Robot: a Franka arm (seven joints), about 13 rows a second.
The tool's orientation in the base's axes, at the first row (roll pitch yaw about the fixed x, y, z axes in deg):
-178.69, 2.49, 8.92
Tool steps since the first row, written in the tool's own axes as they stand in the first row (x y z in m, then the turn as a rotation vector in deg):
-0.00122, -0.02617, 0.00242, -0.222, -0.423, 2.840
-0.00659, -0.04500, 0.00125, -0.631, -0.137, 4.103
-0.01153, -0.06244, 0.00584, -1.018, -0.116, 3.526
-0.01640, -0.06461, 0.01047, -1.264, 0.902, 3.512
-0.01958, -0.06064, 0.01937, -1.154, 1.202, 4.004
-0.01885, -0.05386, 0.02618, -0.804, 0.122, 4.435
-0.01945, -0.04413, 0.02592, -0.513, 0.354, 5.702
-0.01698, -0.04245, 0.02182, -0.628, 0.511, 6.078
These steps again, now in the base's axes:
-0.00535, 0.02570, -0.00177, -0.416, 0.428, -2.817
-0.01349, 0.04345, 0.00007, -0.834, 0.103, -4.068
-0.02127, 0.05998, -0.00391, -1.186, 0.013, -3.475
-0.02662, 0.06145, -0.00827, -1.272, -1.031, -3.473
-0.02957, 0.05717, -0.01711, -1.140, -1.303, -3.976
-0.02812, 0.05070, -0.02410, -0.981, -0.175, -4.398
-0.02720, 0.04099, -0.02404, -0.717, -0.339, -5.681
-0.02431, 0.03965, -0.02009, -0.823, -0.506, -6.055

